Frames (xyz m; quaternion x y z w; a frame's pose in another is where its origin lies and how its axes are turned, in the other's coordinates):
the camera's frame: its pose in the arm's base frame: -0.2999 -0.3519 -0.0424 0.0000 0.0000 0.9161 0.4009
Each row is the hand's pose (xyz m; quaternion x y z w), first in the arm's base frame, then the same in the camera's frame.
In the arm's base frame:
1: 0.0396 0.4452 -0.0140 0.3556 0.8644 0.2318 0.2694
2: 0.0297 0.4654 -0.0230 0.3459 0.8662 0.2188 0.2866
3: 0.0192 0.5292 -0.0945 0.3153 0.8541 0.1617 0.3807
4: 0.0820 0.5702 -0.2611 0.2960 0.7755 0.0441 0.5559
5: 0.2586 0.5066 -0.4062 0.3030 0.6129 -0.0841 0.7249
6: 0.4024 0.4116 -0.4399 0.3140 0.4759 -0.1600 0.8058
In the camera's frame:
1: 0.3552 -0.7903 0.0284 0.9345 0.0208 -0.1539 0.3204
2: 0.3767 -0.7967 0.0194 0.9322 0.0304 -0.1748 0.3154
3: 0.4307 -0.8323 -0.0521 0.9089 0.0536 -0.2839 0.3008
4: 0.4182 -0.9062 -0.2187 0.8291 0.0397 -0.4916 0.2633
5: 0.2517 -0.9928 -0.3638 0.6830 -0.0319 -0.6978 0.2136
6: 0.0843 -1.0339 -0.3975 0.5619 -0.0969 -0.8024 0.1765

